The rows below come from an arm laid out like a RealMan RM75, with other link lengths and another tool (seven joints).
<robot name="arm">
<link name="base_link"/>
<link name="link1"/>
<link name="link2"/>
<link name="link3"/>
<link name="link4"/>
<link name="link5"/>
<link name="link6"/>
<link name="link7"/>
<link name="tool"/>
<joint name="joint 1" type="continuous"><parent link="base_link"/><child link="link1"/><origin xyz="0 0 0.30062" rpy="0 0 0"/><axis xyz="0 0 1"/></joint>
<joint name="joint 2" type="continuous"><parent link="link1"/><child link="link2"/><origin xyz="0 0 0" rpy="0 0 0"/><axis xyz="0 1 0"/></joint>
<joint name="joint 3" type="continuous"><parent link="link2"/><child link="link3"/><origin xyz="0 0 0.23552" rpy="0 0 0"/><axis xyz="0 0 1"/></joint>
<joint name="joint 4" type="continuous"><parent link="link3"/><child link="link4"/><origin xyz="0 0 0" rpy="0 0 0"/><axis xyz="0 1 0"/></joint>
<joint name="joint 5" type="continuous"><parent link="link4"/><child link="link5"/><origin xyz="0 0 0.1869" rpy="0 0 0"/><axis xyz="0 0 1"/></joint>
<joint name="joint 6" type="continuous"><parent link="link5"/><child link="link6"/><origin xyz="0 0 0" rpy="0 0 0"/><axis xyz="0 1 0"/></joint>
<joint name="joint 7" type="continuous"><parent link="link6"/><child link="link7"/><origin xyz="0 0 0.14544" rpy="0 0 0"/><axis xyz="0 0 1"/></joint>
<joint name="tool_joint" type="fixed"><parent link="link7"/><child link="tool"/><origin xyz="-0.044 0.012 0.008" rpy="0.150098 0 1.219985"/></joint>
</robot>
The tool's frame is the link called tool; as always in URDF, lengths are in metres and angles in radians. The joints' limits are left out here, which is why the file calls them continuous.
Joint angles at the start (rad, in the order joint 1, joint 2, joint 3, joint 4, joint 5, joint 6, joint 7):
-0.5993, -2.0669, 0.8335, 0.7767, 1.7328, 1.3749, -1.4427
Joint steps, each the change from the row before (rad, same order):
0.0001, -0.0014, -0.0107, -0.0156, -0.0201, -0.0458, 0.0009
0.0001, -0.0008, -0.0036, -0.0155, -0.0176, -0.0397, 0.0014
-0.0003, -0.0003, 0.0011, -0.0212, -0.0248, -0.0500, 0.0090
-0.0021, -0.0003, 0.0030, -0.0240, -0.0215, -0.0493, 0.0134
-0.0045, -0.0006, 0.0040, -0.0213, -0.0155, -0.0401, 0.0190
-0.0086, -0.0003, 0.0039, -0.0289, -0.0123, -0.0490, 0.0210
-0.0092, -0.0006, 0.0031, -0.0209, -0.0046, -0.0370, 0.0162
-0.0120, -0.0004, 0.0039, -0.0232, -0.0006, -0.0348, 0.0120
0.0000, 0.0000, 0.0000, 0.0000, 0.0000, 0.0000, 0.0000
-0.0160, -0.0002, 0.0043, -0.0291, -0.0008, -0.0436, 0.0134
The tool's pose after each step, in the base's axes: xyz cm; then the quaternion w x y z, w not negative. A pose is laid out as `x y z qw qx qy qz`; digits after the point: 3 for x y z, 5 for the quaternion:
-20.752 34.995 6.060 0.42834 -0.81365 0.36816 -0.13769
-21.032 35.434 6.072 0.44397 -0.81348 0.35256 -0.12973
-21.404 35.959 6.029 0.46151 -0.81231 0.33615 -0.11900
-21.828 36.429 5.888 0.47573 -0.81158 0.32186 -0.10690
-22.160 36.821 5.696 0.48506 -0.81032 0.31459 -0.09553
-22.602 37.261 5.387 0.49311 -0.81048 0.30581 -0.08025
-22.890 37.603 5.122 0.49701 -0.81080 0.30169 -0.06765
-23.117 37.896 4.767 0.49778 -0.81267 0.29770 -0.05613
-23.117 37.896 4.767 0.49778 -0.81267 0.29770 -0.05613
-23.381 38.257 4.342 0.49839 -0.81505 0.29251 -0.04173

